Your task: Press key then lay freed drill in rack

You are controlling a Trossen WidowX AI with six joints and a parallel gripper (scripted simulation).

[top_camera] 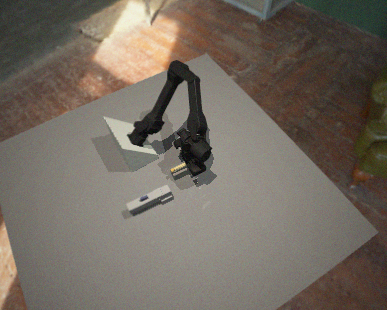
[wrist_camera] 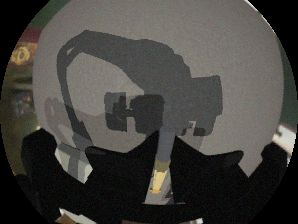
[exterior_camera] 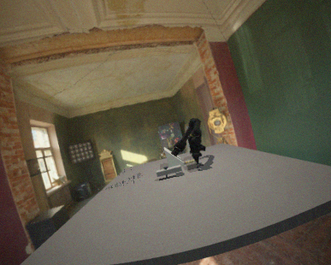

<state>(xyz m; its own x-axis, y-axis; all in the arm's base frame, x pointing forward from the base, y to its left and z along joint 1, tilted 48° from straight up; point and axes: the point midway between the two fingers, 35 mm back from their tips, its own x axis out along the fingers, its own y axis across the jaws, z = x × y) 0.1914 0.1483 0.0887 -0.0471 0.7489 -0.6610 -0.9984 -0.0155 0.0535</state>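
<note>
Now: gripper tip 4 cm to the left of the drill and 3 cm below it. Round my gripper tip: light grey fixture block 7 cm ahead, 22 cm to the right, 1 cm above; blue key 6 cm ahead, 25 cm to the right, 2 cm above.
</note>
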